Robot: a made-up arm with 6 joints.
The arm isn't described. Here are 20 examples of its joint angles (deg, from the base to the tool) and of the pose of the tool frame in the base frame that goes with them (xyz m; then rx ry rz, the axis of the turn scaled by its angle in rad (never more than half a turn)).
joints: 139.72 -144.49 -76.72 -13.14 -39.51 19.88
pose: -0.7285 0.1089 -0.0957 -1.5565 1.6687 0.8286
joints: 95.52 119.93 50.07 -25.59 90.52 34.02
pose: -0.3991 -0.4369 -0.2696 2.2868 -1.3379 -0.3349
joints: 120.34 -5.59 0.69 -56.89 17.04 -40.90
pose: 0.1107 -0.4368 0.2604 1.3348 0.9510 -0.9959
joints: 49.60 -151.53 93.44 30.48 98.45 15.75
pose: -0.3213 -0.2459 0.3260 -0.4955 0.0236 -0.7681
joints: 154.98 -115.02 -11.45 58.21 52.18 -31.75
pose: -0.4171 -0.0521 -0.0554 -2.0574 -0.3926 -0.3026
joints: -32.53 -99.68 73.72 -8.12 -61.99 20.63
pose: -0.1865 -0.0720 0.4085 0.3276 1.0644 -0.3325
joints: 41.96 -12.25 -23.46 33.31 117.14 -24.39
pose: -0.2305 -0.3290 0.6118 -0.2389 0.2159 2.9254
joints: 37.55 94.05 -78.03 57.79 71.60 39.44
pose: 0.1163 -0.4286 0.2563 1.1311 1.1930 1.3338
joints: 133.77 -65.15 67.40 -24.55 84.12 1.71
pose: -0.1118 -0.4198 0.1761 1.0885 1.4075 -0.9707
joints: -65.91 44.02 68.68 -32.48 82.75 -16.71
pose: -0.0377 -0.1256 0.8278 0.3870 1.1715 2.5187
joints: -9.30 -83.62 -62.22 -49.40 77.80 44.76
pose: -0.6132 0.0888 0.2736 -0.8140 2.1614 1.1741
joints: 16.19 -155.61 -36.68 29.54 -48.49 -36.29
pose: -0.4847 -0.6728 0.4813 1.3114 0.0334 2.7248
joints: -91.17 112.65 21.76 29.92 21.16 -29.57
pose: -0.2606 0.1529 0.5960 -0.6664 2.5205 0.2721
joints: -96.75 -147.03 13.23 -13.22 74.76 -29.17
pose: -0.6021 0.2232 0.4519 -1.0591 -0.3033 0.3385
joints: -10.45 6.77 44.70 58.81 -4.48 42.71
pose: -0.3048 -0.3024 0.4582 -1.4464 0.3887 2.5512
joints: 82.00 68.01 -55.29 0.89 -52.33 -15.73
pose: 0.1836 -0.4459 0.1161 0.5284 0.4462 -1.4231
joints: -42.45 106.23 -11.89 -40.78 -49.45 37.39
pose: -0.0956 -0.3698 0.9474 0.9257 1.0374 2.2561
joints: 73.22 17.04 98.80 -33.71 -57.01 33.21
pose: -0.0292 -0.3353 -0.0721 -2.1860 -1.7696 1.2871
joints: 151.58 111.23 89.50 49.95 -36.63 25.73
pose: -0.2750 0.0230 0.2238 1.2554 -0.4432 1.4066
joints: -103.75 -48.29 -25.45 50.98 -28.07 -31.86
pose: -0.4015 0.1269 0.2869 -0.3269 -0.0055 0.8145
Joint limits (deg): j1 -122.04..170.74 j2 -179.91..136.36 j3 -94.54..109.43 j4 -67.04..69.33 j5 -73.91..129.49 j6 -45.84..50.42
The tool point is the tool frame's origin. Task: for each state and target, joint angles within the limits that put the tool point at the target. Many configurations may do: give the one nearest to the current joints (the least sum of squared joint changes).
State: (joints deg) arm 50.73 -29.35 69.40 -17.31 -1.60 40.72
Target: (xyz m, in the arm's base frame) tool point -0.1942 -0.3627 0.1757
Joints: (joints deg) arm 48.31 -47.66 87.89 27.63 -11.97 39.21
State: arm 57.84 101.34 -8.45 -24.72 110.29 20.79
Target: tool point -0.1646 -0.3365 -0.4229
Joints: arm 97.85 114.75 -6.96 -35.34 112.86 21.51
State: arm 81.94 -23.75 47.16 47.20 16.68 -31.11
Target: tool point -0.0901 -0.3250 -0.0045
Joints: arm 103.08 -8.73 62.60 8.60 18.39 -40.59
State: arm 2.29 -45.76 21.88 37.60 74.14 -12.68
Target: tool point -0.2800 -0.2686 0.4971
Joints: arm -44.86 -43.32 64.56 69.33 65.28 -30.22
